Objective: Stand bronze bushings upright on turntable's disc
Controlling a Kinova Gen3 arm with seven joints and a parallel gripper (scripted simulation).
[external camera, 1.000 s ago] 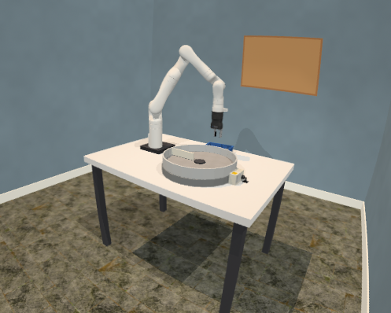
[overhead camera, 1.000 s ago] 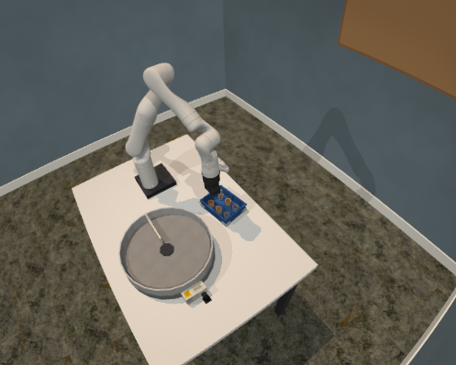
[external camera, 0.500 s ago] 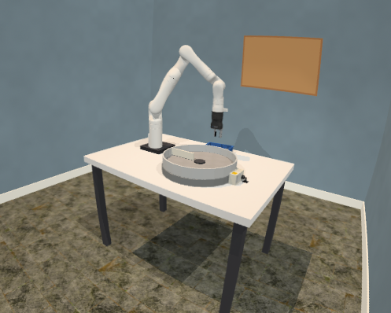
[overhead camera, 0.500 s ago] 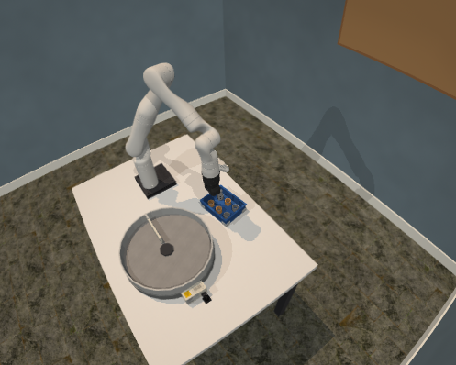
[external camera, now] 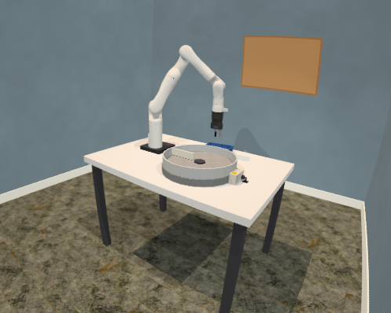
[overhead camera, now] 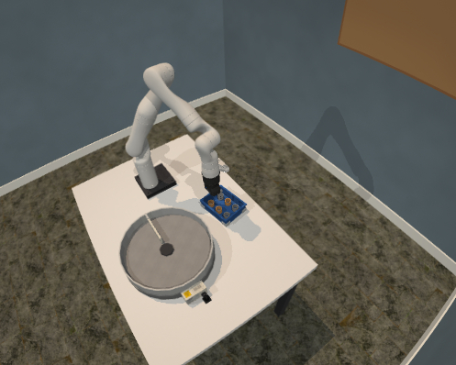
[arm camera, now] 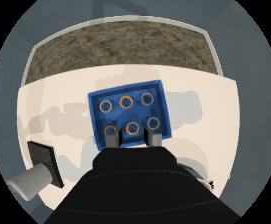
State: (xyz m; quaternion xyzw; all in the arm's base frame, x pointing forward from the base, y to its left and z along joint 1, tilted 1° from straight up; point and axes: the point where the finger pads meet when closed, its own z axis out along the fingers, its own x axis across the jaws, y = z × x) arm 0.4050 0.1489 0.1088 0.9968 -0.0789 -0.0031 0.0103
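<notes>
Now: hand 120 mm above the blue crate and 30 mm to the right of it. From my hand the other things lie so: grey turntable disc: 340 mm to the right, 90 mm below, 20 mm ahead.
</notes>
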